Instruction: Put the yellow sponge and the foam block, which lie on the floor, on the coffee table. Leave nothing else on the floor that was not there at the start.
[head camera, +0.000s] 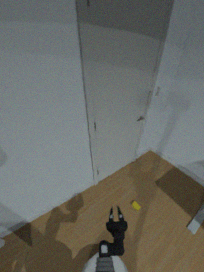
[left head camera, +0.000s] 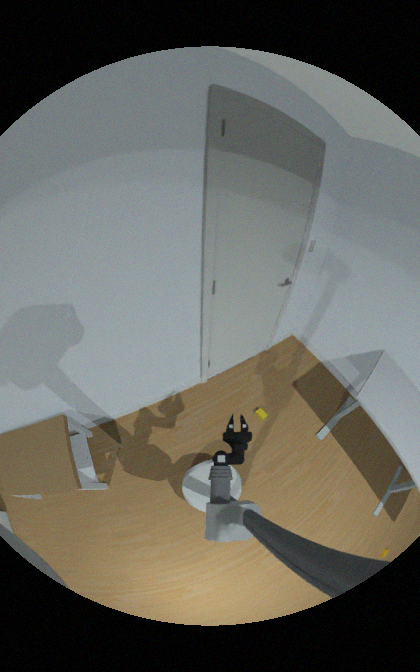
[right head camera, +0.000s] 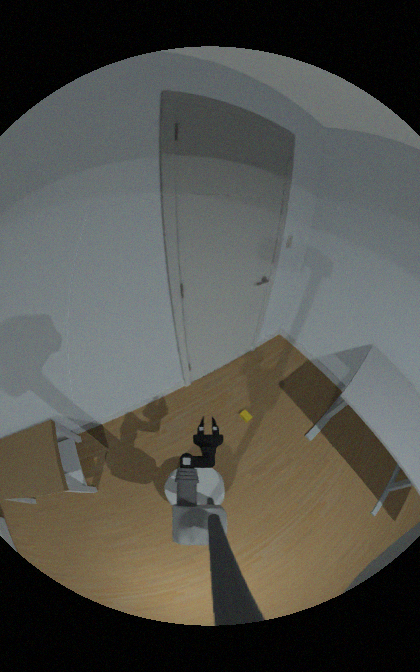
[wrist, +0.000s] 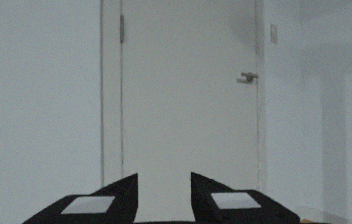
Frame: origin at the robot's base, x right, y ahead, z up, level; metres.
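Seen in the pictures: gripper, fingertip midpoint: (head camera: 114, 206) (right head camera: 207, 416) (wrist: 164, 189).
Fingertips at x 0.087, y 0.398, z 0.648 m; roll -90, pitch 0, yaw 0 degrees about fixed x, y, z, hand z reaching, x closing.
A point is followed by its place in that frame.
A small bright yellow block (head camera: 136, 205) @[x 0.433, y 0.619, z 0.018 m] (left head camera: 261, 413) (right head camera: 245, 415) @[x 0.426, y 0.613, z 0.018 m] lies on the floor ahead and to the right of my gripper, near the door. A second small orange-yellow block (left head camera: 384, 553) lies on the floor at the lower right of the left head view. I cannot tell which is the sponge and which is foam. The coffee table (left head camera: 35, 455) (right head camera: 30, 460) @[x -1.213, y -0.102, z 0.423 m], with a brown top and white legs, stands at the left. My gripper (head camera: 115, 208) @[x 0.087, y 0.398, z 0.648 m] (left head camera: 237, 417) (right head camera: 208, 419) @[x 0.087, y 0.398, z 0.648 m] (wrist: 164, 189) @[x 0.087, y 0.398, z 0.648 m] is open and empty, held above the floor and apart from the blocks.
A door (head camera: 117, 90) @[x 0.160, y 1.120, z 1.294 m] (left head camera: 255, 225) (right head camera: 225, 225) @[x 0.184, y 1.134, z 1.335 m] (wrist: 185, 100) @[x 0.172, y 1.127, z 0.762 m] and walls stand ahead. A white table (left head camera: 400, 405) (right head camera: 387, 400) @[x 1.330, y 0.287, z 0.693 m] stands on the right, its feet reaching onto the floor. Shadows fall across the floor.
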